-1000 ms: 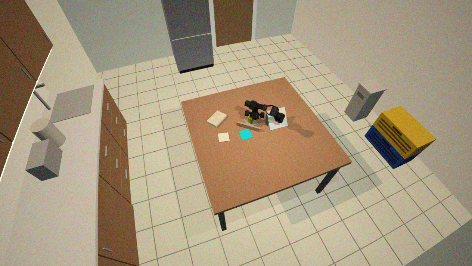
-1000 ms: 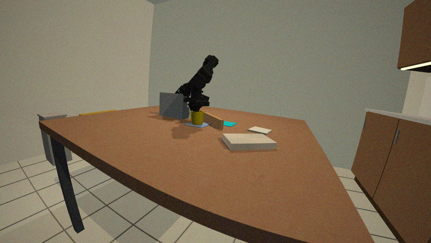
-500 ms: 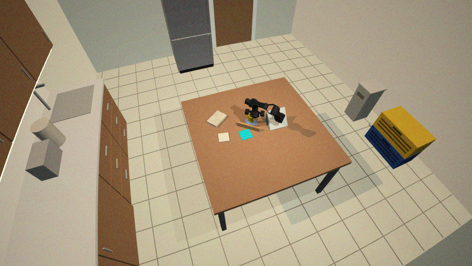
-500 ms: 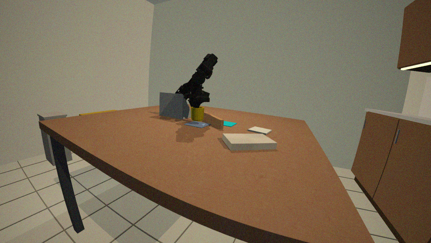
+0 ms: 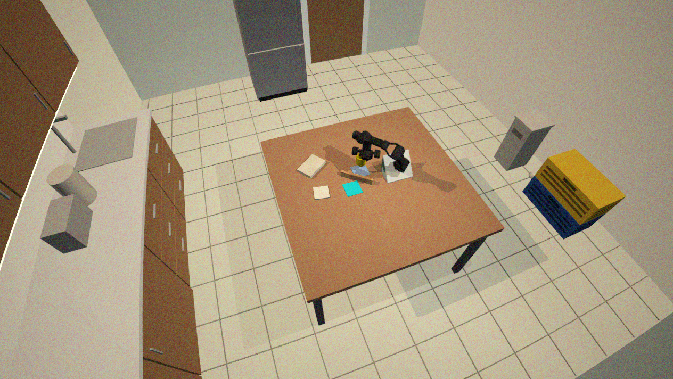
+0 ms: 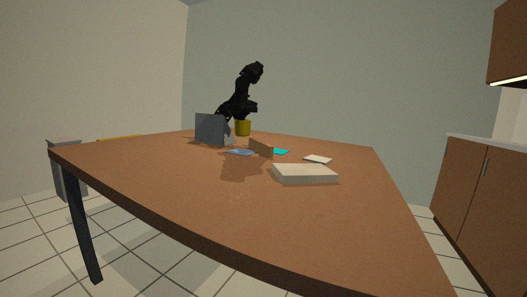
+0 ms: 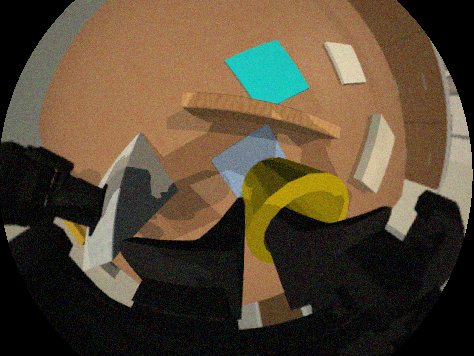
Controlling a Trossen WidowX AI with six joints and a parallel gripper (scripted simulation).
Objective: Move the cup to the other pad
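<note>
My gripper tip is 150 mm short of the cyan pad, 110 mm above it and 100 mm to the right of it. Round my gripper tip: low wooden bar: 90 mm below, 90 mm ahead, 40 mm to the left; then yellow cup: 20 mm to the right, 20 mm ahead; then pale blue pad: 110 mm below, 20 mm ahead, 10 mm to the right.
</note>
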